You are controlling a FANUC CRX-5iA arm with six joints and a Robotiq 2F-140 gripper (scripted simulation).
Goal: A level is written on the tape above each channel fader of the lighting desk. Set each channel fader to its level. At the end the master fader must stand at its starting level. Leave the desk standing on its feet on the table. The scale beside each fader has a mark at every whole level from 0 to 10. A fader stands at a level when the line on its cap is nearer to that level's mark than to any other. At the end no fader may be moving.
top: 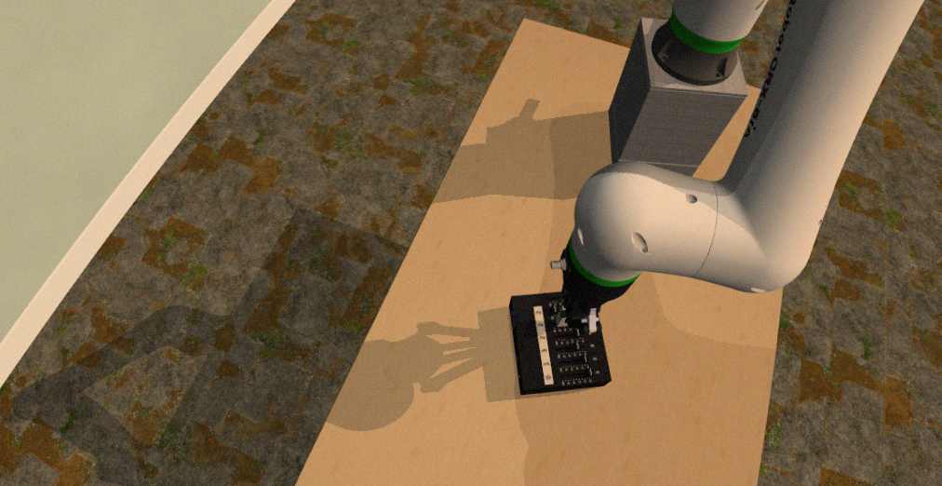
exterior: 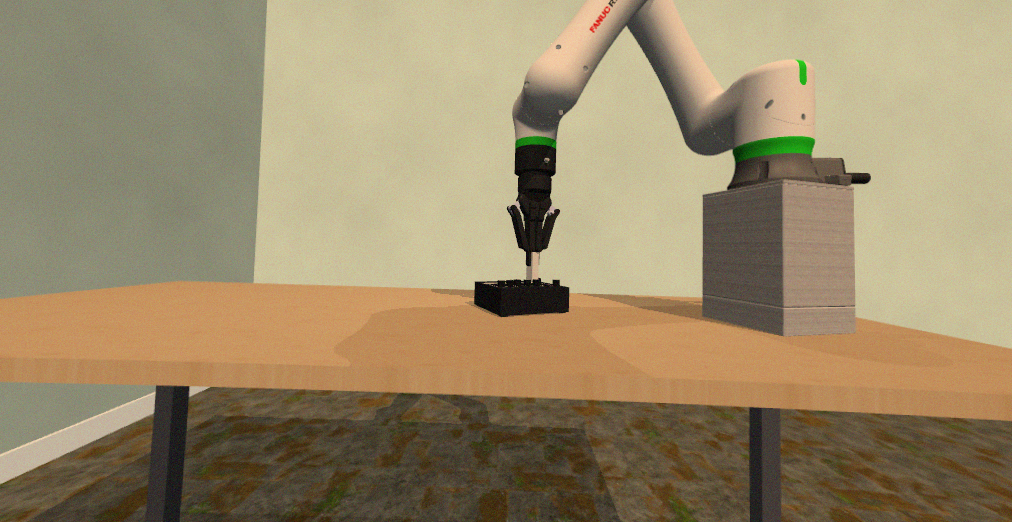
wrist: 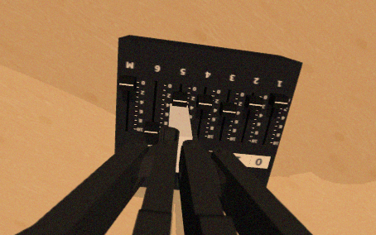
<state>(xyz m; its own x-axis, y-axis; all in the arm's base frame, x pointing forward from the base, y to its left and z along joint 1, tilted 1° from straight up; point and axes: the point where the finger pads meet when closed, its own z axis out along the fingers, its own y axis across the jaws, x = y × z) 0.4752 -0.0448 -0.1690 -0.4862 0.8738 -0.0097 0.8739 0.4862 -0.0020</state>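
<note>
My hand is 3 cm above the channel 5 cap, 2 cm to the right of it and 1 cm past it. The rest, counted from my hand: channel 3 fader cap (3 cm to the left, 3 cm below, 3 cm ahead); channel 4 cap (3 cm to the left, 3 cm below, 1 cm ahead); channel 6 cap (3 cm below, 2 cm to the right, 1 cm behind).
</note>
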